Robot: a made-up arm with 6 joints. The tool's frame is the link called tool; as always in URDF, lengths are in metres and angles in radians.
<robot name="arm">
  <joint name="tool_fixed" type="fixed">
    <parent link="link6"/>
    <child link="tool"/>
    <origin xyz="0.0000 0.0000 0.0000"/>
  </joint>
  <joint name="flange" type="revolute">
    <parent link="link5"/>
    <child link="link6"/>
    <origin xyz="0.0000 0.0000 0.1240"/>
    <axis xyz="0 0 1"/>
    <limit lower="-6.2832" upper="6.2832" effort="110" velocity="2.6"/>
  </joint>
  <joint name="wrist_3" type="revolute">
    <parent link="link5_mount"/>
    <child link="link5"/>
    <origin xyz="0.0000 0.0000 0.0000"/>
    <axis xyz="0 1 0"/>
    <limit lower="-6.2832" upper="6.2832" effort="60" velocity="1.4"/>
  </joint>
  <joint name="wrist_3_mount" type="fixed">
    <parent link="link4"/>
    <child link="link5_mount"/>
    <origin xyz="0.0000 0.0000 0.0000"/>
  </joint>
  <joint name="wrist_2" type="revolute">
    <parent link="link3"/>
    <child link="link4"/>
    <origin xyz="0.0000 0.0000 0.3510"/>
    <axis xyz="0 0 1"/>
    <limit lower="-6.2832" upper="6.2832" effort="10" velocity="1.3"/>
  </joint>
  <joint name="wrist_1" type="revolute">
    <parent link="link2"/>
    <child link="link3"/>
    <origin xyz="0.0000 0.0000 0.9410"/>
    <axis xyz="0 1 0"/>
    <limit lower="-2.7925" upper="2.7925" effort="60" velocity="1"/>
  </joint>
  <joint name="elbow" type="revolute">
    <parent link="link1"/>
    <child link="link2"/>
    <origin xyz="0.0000 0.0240 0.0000"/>
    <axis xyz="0 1 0"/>
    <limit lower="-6.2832" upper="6.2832" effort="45" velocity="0.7"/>
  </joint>
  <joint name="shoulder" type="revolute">
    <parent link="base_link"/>
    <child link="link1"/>
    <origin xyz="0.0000 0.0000 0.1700"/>
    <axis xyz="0 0 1"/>
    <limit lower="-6.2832" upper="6.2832" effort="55" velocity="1.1"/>
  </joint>
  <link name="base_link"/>
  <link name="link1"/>
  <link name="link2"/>
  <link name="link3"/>
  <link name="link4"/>
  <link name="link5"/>
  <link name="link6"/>
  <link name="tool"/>
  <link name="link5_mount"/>
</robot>
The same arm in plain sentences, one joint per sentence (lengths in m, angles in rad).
The arm has six revolute joints in a row. What follows holds with every joint at zero, and every direction is one of the base frame's. The first joint lies 0.17 m along +z from the base frame's origin and turns about +z, from -6.2832 to 6.2832 rad. The second joint lies 0.024 m along +y from the first joint and turns about +y, from -6.2832 to 6.2832 rad. The third joint lies 0.941 m along +z from the second joint and turns about +y, from -2.7925 to 2.7925 rad. The fourth joint lies 0.351 m along +z from the third joint and turns about +z, from -6.2832 to 6.2832 rad. The fifth joint lies at the same point as the fourth joint and turns about +y, from -6.2832 to 6.2832 rad. The sixth joint lies 0.124 m along +z from the fifth joint and turns about +z, from -6.2832 to 6.2832 rad. The tool frame, which is the frame that the pose is given for, lies at the same point as the sixth joint; its axes are parallel to the base frame's.
